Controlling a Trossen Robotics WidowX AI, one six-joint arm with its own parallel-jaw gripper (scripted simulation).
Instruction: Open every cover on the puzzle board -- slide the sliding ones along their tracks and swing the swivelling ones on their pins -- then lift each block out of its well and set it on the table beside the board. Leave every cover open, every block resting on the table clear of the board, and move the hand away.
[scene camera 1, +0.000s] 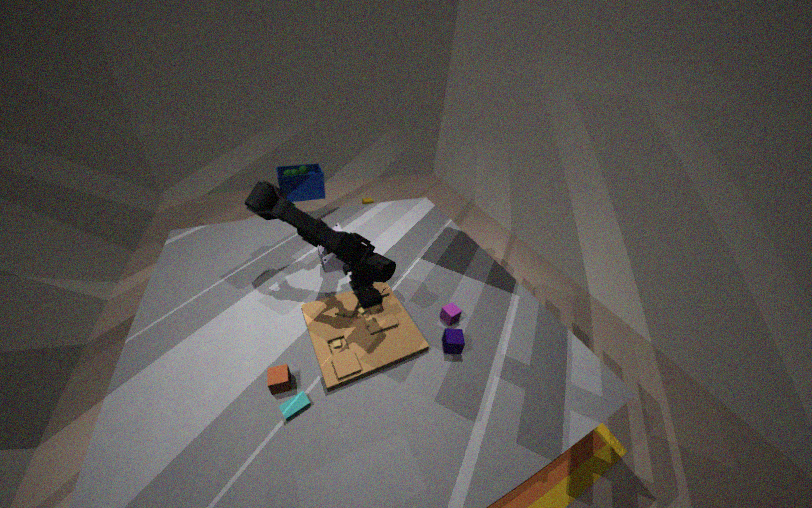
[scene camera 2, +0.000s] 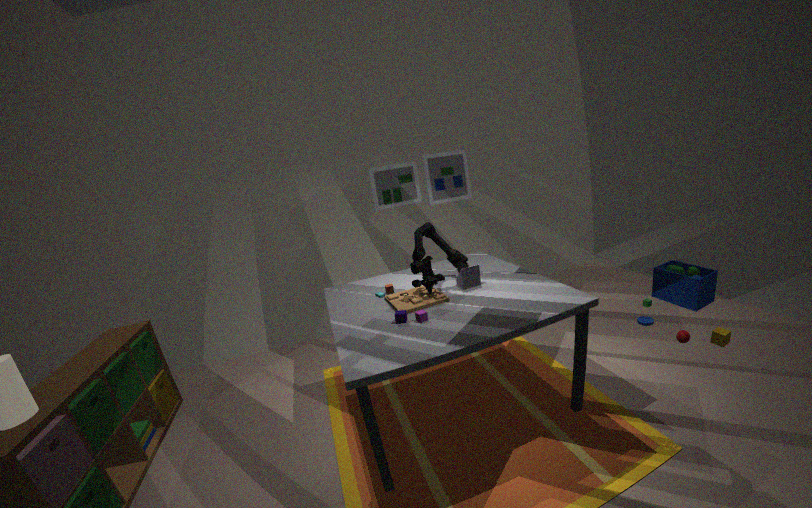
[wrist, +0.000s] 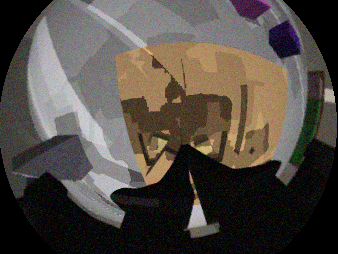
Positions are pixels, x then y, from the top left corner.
Labels:
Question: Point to a tan puzzle board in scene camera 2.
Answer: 402, 303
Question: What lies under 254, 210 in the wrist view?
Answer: My gripper.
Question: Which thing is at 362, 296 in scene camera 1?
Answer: My gripper.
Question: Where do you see a tan puzzle board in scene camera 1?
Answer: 376, 352

